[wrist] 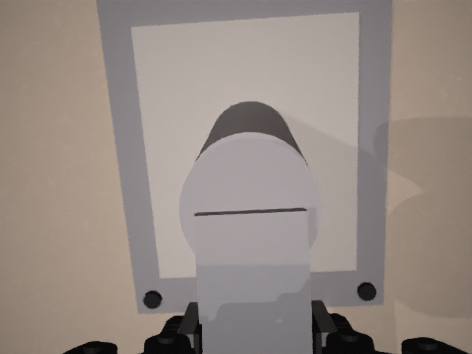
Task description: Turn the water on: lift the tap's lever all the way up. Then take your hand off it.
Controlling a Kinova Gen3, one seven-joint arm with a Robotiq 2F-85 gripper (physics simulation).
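Places are measured from the arm's base along level axes (x ahead, y left, z up), in centimetres.
Pixels of known places: gripper, fingertip midpoint: (255, 327).
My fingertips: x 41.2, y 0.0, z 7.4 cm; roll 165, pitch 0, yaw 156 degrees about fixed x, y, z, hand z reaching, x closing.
Observation:
Behind a point stands the place of what it marks.
The tap's lever (252, 245) @(y -3.8, x 39.6, z 9.4 cm) is a flat, light grey bar at the lower middle of the wrist view. It extends from a round grey cap (249, 175) @(y -5.5, x 38.9, z 8.0 cm), and a thin dark line crosses where they meet. A dark cylindrical body (250, 118) @(y -6.5, x 38.4, z 2.5 cm) shows behind the cap's upper edge. My gripper (255, 327) @(y 0.0, x 41.2, z 7.4 cm) is shut on the lever, with one black fingertip against each side of it. The lever's near end runs out of the bottom of the view, so its tip is hidden.
Behind the tap is a cream panel (185, 65) @(y -10.0, x 40.9, z -5.0 cm) with a grey border (121, 150) @(y -7.2, x 47.1, z -5.6 cm). Two dark round studs (152, 299) @(y 2.8, x 50.2, z -5.2 cm) (366, 291) @(y 8.3, x 36.8, z -5.2 cm) sit at the border's lower corners. A beige surface (50, 150) @(y -9.1, x 51.6, z -6.4 cm) surrounds it, with shadows at the right.

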